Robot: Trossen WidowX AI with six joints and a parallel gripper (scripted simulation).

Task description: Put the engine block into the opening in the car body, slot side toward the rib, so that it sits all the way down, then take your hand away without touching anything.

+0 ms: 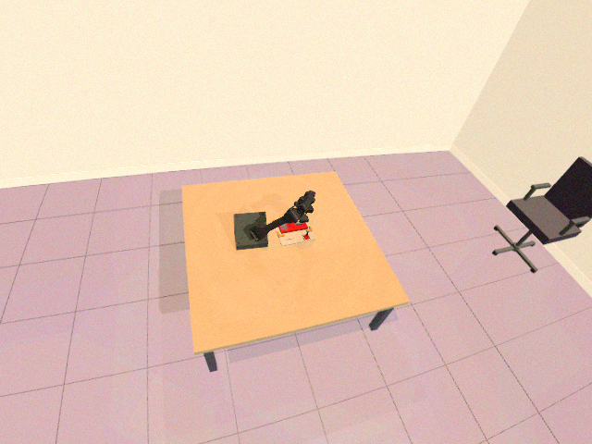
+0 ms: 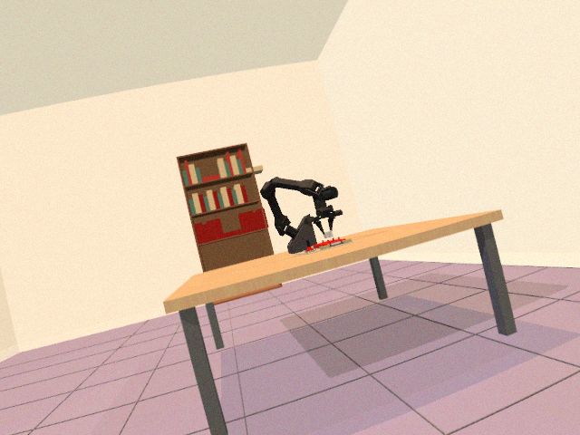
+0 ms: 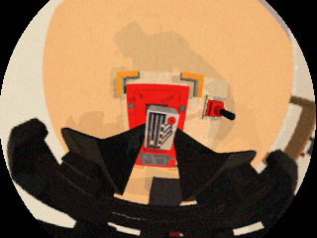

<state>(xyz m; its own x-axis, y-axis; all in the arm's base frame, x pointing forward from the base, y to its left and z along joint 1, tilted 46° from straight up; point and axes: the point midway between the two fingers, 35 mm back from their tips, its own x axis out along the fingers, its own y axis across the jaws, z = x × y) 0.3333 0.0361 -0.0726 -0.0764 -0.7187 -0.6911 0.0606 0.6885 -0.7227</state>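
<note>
Right now my gripper tip is 60 mm above the pale flat plate, 40 mm past it and 20 mm to the left of it. Also, from my gripper tip: grey engine block 10 mm below.
</note>
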